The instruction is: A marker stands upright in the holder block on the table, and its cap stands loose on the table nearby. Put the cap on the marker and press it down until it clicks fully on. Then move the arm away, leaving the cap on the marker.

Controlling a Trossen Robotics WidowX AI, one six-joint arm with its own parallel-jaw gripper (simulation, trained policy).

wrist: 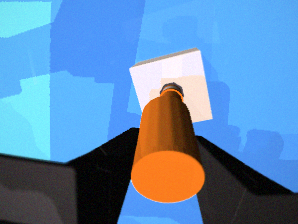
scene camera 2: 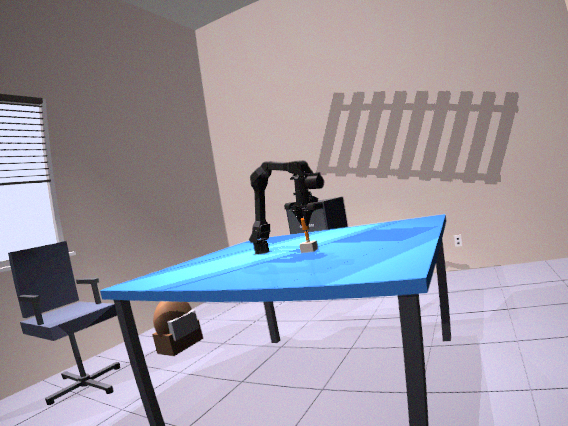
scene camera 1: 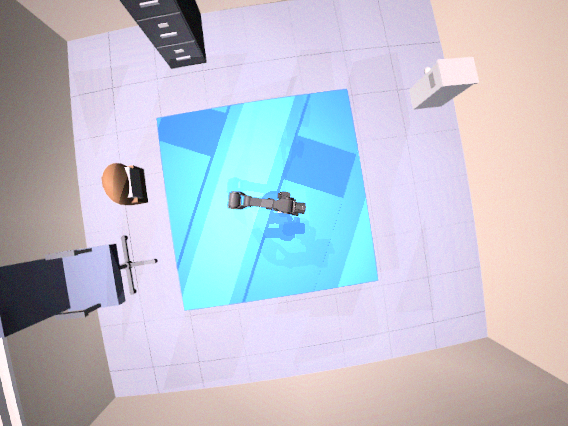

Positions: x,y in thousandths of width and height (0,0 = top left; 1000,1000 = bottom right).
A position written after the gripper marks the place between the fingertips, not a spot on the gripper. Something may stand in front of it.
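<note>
The gripper (scene camera 2: 536,529) is visible in scene camera 2, and the wrist view has the gripper (wrist: 555,623) too, along with an orange cap (wrist: 562,748).
</note>
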